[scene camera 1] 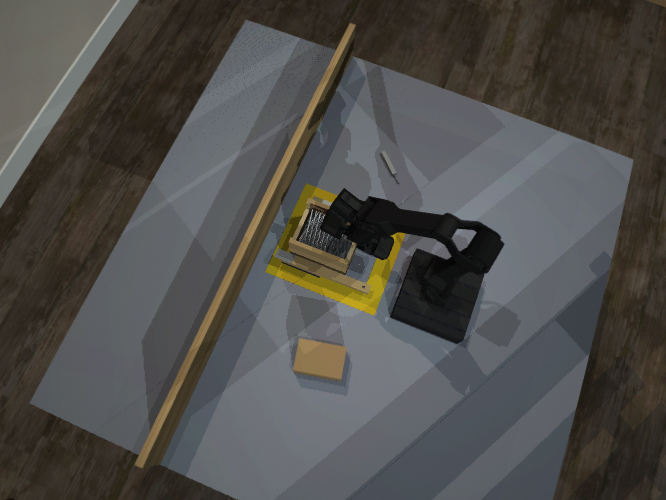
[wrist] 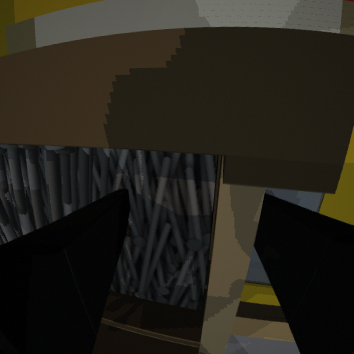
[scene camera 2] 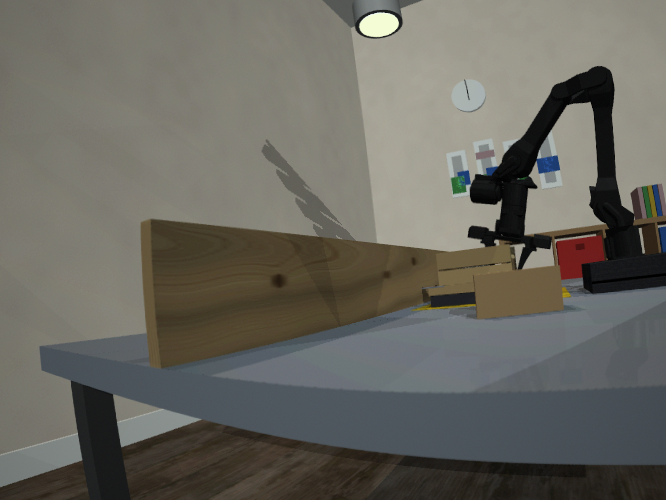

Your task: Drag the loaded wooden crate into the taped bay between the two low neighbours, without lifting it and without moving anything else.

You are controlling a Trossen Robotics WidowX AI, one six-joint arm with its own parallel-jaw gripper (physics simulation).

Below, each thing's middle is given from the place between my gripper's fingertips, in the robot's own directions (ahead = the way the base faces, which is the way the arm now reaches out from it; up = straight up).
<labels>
Now: hand 20 mm short of the red-tipped strip (wrist: 41, 30), 90 mm to the left of it and 40 mm above it. From my hand the other things lie so: low brown block (scene camera 2: 535, 290): 50 mm behind, 320 mm to the left, 20 mm below.
</labels>
